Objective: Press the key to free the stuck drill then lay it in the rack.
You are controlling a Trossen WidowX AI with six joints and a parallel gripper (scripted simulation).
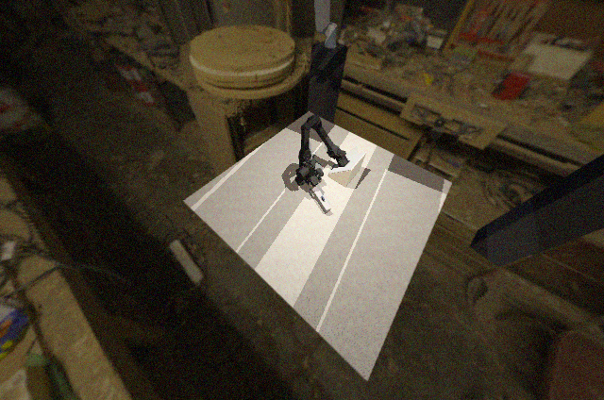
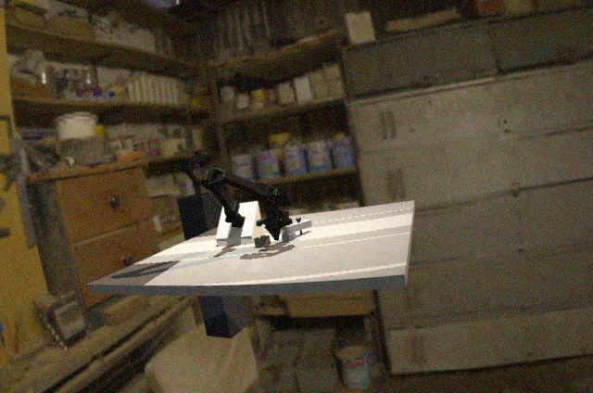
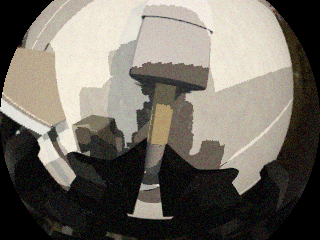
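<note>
Right now my gripper tip is 20 mm short of the tan drill, 50 mm to the right of it and 30 mm below it. From my gripper tip the other things lie so: small dark key (50 mm ahead, 160 mm to the left, 30 mm above).
</note>
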